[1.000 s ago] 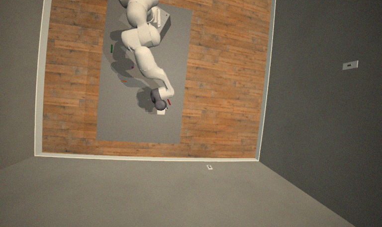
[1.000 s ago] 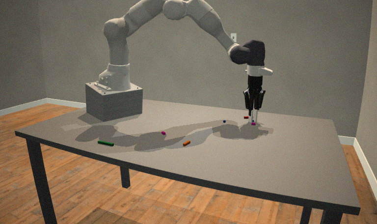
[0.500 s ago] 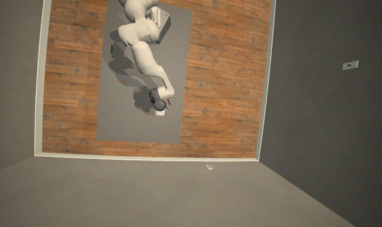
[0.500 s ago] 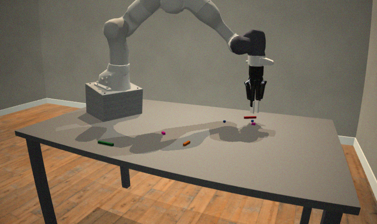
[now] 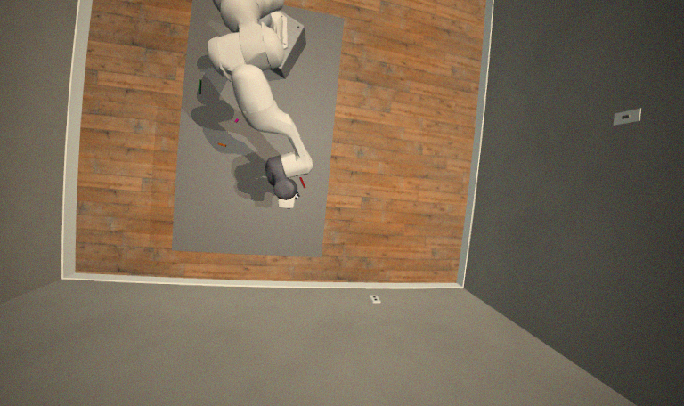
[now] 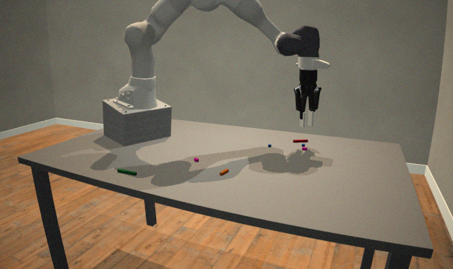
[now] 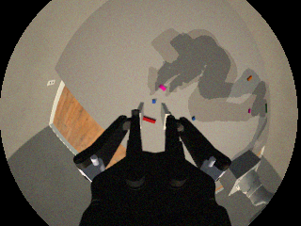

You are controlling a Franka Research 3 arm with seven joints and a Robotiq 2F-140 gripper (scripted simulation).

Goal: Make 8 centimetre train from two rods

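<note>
Now: hand 40 mm past the red rod, 60 mm to the right of it and 120 mm above it. Also, from my hand: orange rod: 170 mm behind, 430 mm to the right, 120 mm below; then green rod: 460 mm behind, 610 mm to the right, 120 mm below.
</note>
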